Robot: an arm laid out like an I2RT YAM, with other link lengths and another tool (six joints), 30 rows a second.
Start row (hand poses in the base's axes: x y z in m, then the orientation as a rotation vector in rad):
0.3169 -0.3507 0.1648 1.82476 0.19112 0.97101
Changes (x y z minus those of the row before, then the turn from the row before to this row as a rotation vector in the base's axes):
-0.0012 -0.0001 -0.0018 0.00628 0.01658 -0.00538
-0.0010 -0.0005 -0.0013 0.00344 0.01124 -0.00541
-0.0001 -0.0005 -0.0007 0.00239 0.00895 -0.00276
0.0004 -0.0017 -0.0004 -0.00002 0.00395 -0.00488
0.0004 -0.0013 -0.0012 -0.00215 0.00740 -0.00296
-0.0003 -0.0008 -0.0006 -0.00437 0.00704 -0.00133
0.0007 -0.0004 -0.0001 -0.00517 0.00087 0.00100
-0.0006 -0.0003 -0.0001 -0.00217 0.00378 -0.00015
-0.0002 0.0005 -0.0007 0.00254 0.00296 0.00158
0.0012 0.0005 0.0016 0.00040 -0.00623 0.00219
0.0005 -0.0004 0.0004 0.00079 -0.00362 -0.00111
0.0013 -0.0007 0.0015 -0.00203 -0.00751 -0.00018
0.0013 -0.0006 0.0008 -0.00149 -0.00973 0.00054
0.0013 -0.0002 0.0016 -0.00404 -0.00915 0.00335
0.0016 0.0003 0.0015 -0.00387 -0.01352 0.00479
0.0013 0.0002 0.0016 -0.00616 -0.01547 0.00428
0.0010 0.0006 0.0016 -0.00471 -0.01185 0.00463
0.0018 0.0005 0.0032 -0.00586 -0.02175 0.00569
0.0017 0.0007 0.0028 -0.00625 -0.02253 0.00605
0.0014 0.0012 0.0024 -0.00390 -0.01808 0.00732
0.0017 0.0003 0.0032 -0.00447 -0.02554 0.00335
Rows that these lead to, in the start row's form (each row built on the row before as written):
0.3157 -0.3508 0.1630 1.83866 0.19347 0.95396
0.3147 -0.3513 0.1617 1.84717 0.19377 0.94093
0.3146 -0.3518 0.1610 1.85368 0.19561 0.93150
0.3150 -0.3535 0.1606 1.85534 0.19343 0.92454
0.3154 -0.3548 0.1594 1.85684 0.19609 0.91522
0.3151 -0.3556 0.1588 1.85618 0.20101 0.90679
0.3158 -0.3560 0.1587 1.85188 0.20466 0.90538
0.3152 -0.3563 0.1586 1.85171 0.20776 0.90129
0.3150 -0.3558 0.1579 1.85556 0.21002 0.90033
0.3162 -0.3553 0.1595 1.85300 0.20808 0.90761
0.3167 -0.3557 0.1599 1.85190 0.20447 0.91034
0.3180 -0.3564 0.1614 1.84634 0.20052 0.91652
0.3193 -0.3570 0.1622 1.84020 0.19565 0.92533
0.3206 -0.3572 0.1638 1.83213 0.19487 0.93489
0.3222 -0.3569 0.1653 1.82206 0.19264 0.94938
0.3235 -0.3567 0.1669 1.80880 0.18974 0.96461
0.3245 -0.3561 0.1685 1.79868 0.18875 0.97718
0.3263 -0.3556 0.1717 1.78233 0.18308 0.99885
0.3280 -0.3549 0.1745 1.76507 0.17742 1.02122
0.3294 -0.3537 0.1769 1.75228 0.17455 1.04111
0.3311 -0.3534 0.1801 1.73442 0.16373 1.06428

